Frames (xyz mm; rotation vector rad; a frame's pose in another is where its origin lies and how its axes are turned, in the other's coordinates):
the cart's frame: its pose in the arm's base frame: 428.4 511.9 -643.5 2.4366 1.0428 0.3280
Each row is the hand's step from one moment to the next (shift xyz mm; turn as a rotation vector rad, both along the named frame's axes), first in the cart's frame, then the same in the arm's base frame.
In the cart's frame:
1: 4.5 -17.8 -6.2 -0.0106 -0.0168 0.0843
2: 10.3 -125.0 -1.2 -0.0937 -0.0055 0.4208
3: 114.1 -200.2 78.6 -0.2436 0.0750 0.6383
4: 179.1 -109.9 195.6 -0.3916 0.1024 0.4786
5: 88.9 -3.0 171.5 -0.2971 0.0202 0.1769
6: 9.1 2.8 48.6 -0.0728 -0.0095 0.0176
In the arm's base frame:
1: -10.3 16.0 -3.5 0.0152 -0.0249 -0.0816
2: -70.7 83.2 -61.7 0.0963 -0.2011 -0.3690
3: -15.2 178.5 -164.9 0.1283 -0.4293 -0.5212
4: 130.5 133.6 -218.0 -0.0180 -0.5021 -0.3747
5: 125.6 11.2 -146.4 -0.1216 -0.2861 -0.1527
6: 26.9 -10.8 -40.2 -0.0488 -0.0531 -0.0225

